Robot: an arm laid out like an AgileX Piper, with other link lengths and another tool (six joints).
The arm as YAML. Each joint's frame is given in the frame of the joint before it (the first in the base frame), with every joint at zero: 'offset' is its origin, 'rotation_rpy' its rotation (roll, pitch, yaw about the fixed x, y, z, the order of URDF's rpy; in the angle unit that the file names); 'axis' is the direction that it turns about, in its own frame. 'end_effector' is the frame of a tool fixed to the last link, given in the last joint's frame.
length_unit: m
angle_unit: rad
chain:
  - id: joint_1
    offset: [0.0, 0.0, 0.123]
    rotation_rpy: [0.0, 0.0, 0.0]
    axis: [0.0, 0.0, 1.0]
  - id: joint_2
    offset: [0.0, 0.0, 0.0]
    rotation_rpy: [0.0, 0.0, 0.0]
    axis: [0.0, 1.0, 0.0]
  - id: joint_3
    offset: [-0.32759, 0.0, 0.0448]
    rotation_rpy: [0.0, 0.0, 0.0]
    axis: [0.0, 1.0, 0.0]
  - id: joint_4
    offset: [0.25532, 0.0, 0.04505]
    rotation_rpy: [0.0, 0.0, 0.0]
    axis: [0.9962, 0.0, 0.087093]
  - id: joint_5
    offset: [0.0, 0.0, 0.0]
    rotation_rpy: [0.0, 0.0, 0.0]
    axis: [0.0, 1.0, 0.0]
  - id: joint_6
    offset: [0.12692, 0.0, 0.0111]
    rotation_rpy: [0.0, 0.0, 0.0]
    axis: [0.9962, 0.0, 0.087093]
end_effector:
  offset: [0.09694, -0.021, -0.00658]
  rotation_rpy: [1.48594, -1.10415, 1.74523]
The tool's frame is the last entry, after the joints.
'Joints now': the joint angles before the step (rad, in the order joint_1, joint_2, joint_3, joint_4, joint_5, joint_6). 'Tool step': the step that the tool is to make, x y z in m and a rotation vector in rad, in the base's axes. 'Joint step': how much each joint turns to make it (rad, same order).
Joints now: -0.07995, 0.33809, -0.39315, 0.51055, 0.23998, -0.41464
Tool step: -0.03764, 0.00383, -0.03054, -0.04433, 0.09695, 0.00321
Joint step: -0.03045, -0.16489, -0.00001, -0.20448, 0.25465, 0.16959
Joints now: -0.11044, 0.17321, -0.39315, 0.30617, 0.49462, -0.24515
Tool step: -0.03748, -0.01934, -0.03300, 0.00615, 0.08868, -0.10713
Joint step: -0.00002, -0.15262, 0.00001, -0.24807, 0.22099, 0.24646
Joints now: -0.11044, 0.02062, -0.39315, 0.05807, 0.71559, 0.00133
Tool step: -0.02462, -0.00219, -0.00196, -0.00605, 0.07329, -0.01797
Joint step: 0.00000, -0.03415, -0.07915, -0.03659, 0.18499, 0.02216
